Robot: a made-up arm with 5 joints.
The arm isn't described. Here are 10 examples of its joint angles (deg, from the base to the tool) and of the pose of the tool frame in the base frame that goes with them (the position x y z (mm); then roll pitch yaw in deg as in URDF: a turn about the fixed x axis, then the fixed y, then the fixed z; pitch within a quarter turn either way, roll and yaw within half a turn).
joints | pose
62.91 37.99 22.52 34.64 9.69 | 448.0 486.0 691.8 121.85 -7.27 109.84
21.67 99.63 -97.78 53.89 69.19 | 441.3 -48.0 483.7 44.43 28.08 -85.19
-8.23 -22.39 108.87 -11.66 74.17 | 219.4 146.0 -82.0 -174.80 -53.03 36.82
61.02 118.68 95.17 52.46 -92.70 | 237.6 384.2 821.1 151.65 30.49 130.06
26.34 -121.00 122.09 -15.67 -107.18 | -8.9 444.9 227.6 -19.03 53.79 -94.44
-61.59 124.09 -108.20 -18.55 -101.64 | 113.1 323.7 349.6 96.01 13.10 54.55
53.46 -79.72 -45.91 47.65 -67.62 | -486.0 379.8 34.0 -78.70 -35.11 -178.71
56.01 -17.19 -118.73 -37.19 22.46 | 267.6 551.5 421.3 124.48 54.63 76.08
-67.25 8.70 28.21 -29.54 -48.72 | 409.1 -101.4 -271.4 -136.79 2.73 123.02
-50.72 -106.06 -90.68 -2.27 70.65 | -385.3 34.8 -180.4 -119.68 -11.96 -146.43
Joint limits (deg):
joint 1: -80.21..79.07
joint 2: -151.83..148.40
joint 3: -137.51..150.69
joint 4: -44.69..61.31
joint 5: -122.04..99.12
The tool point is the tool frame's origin. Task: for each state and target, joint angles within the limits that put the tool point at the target. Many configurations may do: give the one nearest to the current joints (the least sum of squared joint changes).
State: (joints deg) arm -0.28 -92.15 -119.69 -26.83 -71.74
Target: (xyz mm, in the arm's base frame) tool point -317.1 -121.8 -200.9
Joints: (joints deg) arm -31.37 -92.01 -87.95 -14.44 -70.29
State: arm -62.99 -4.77 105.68 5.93 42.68
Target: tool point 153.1 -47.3 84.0
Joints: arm -80.21 -0.61 139.67 36.77 88.21
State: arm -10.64 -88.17 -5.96 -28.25 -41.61
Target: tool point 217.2 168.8 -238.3
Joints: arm -14.42 -41.07 -10.68 -44.69 -7.21
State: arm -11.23 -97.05 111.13 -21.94 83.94
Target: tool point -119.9 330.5 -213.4
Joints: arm 9.88 -61.00 128.79 -39.99 54.59
